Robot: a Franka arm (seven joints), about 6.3 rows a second.
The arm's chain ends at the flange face. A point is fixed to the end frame.
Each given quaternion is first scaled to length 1.
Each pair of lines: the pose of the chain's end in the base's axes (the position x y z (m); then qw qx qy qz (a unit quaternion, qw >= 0)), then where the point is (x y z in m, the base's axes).
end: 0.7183, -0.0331, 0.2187, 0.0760, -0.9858, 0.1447, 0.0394
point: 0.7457 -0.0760 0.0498
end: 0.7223, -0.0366, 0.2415, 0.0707, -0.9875, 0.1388, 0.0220
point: 0.7558 -0.0818 0.0743
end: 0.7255, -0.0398, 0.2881, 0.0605, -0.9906, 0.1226, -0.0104
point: 0.7709 -0.0886 0.1248
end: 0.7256, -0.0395, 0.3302, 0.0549, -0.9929, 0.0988, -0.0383
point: 0.7823 -0.0891 0.1707
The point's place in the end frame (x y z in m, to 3 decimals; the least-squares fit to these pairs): 0.055 0.056 0.158
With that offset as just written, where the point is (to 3 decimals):
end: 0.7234, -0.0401, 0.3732, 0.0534, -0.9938, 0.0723, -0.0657
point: 0.792 -0.088 0.218
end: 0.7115, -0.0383, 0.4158, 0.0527, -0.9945, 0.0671, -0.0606
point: 0.779 -0.086 0.260
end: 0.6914, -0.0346, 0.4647, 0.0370, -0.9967, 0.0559, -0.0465
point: 0.755 -0.086 0.308
